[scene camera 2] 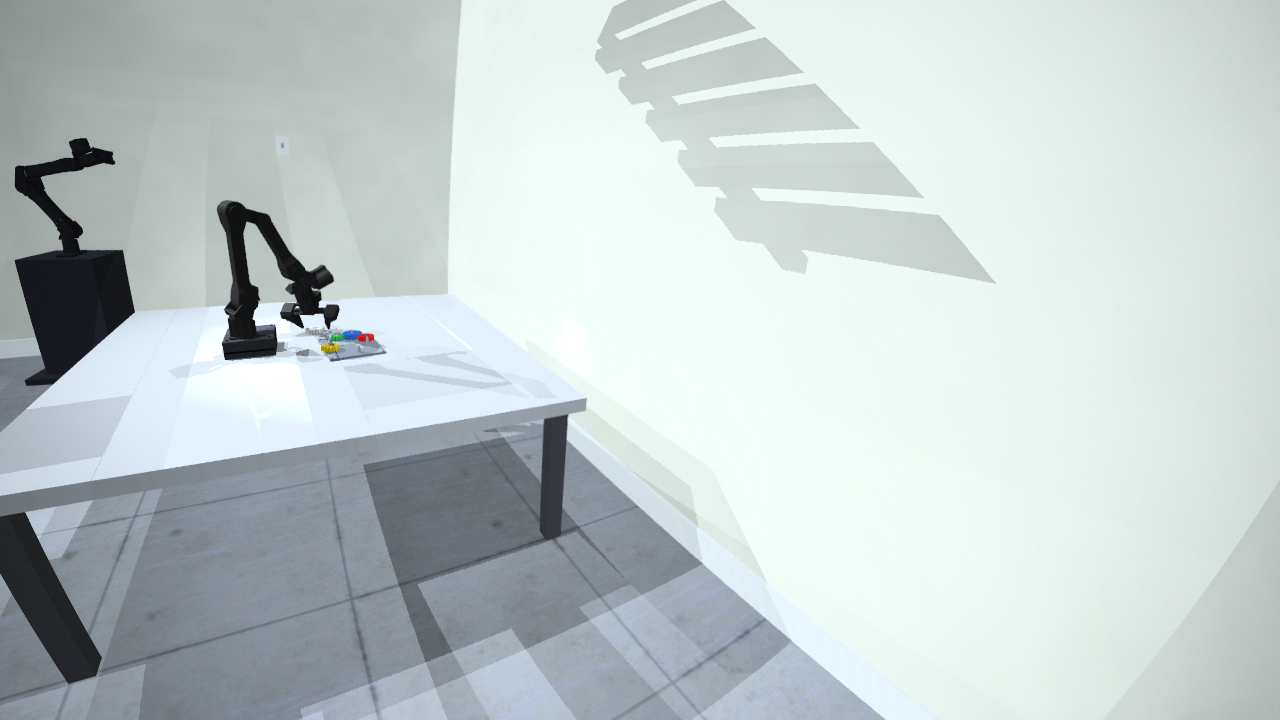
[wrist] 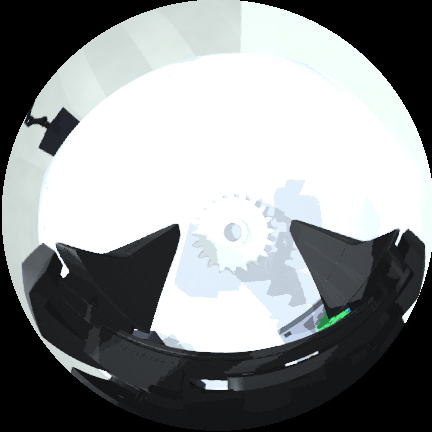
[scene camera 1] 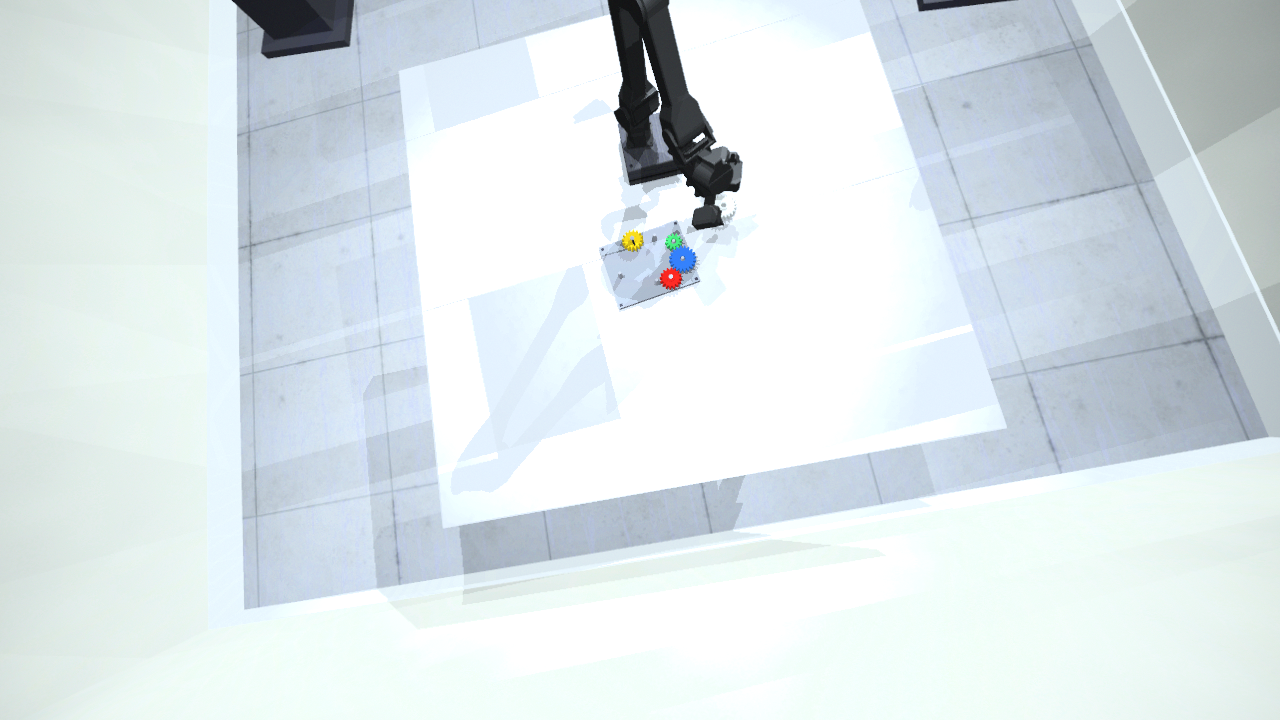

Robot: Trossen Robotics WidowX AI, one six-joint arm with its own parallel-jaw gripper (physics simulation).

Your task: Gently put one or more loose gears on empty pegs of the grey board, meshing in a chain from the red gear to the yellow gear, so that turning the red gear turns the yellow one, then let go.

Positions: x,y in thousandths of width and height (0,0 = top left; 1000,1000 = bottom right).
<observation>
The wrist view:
my gripper: 547,527
white gear: 578,566, on the table
grey board: 707,751
</observation>
